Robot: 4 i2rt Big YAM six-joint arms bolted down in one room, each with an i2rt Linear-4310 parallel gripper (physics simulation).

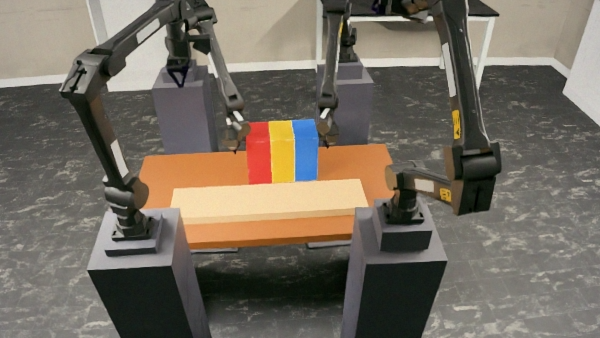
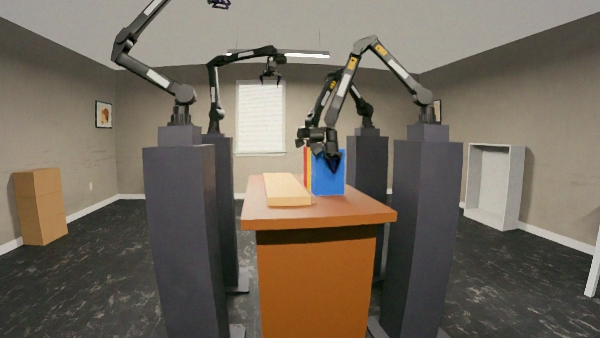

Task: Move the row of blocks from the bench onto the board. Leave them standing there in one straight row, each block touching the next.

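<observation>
Red, yellow and blue blocks stand upright in one straight touching row on the orange bench, behind the pale board. The far left arm's gripper is low beside the red block's outer side. The far right arm's gripper is low beside the blue block's outer side; its fingertips look close together. Whether either touches a block cannot be told. The front left arm's gripper hangs high and open. The front right arm's gripper is high up, its opening unclear.
Four grey pedestals carry the arms, two at the front and two behind the bench. The front arms' links arch high beside the bench. A dark-topped table stands at the back wall.
</observation>
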